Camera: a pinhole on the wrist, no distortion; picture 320 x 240 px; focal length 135.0 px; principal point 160.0 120.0 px. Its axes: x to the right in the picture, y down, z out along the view. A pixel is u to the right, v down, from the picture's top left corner.
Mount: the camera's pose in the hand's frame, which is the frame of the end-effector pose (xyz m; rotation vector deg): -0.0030 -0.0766 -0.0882 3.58 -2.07 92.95
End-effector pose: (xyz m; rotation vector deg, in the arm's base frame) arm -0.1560 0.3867 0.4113 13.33 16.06 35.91
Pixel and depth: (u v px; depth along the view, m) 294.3 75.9 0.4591
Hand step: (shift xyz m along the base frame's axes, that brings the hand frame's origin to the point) 0.0371 0.3101 0.4529
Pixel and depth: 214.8 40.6 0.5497
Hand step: 0.3299 0.2333 0.4185
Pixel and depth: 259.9 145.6 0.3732
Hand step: -0.0573 0.0471 0.3495
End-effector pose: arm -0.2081 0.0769 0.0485 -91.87 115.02 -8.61
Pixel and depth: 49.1 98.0 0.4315
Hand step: 0.5348 -0.1324 -0.1101
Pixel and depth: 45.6 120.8 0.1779
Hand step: 0.2436 -0.0526 0.0304
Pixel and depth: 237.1 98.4 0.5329
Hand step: 0.0434 0.1005 -0.4960
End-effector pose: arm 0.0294 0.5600 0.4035 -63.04 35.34 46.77
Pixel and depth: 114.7 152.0 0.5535
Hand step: 0.2017 0.3283 0.4036
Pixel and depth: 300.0 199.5 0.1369
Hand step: -0.0908 0.0436 0.0617
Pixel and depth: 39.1 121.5 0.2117
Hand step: 0.2382 0.0437 0.1775
